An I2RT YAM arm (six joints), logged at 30 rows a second.
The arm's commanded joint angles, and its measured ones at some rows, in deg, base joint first. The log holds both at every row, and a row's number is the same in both.
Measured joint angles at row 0:
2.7 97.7 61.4 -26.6 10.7 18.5
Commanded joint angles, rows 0 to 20:
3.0 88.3 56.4 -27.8 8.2 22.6
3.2 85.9 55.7 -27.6 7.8 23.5
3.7 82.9 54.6 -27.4 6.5 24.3
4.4 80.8 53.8 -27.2 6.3 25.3
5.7 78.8 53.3 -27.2 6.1 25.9
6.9 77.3 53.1 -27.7 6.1 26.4
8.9 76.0 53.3 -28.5 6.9 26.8
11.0 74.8 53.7 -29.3 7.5 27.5
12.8 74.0 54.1 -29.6 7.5 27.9
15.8 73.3 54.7 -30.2 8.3 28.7
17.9 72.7 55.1 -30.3 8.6 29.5
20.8 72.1 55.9 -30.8 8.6 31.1
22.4 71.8 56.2 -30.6 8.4 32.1
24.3 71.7 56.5 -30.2 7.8 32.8
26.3 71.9 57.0 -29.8 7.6 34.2
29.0 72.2 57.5 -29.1 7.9 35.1
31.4 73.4 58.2 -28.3 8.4 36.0
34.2 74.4 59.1 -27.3 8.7 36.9
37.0 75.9 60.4 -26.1 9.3 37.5
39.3 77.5 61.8 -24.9 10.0 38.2
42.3 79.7 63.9 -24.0 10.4 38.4
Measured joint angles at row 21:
33.9 75.6 56.0 -31.5 8.8 34.0
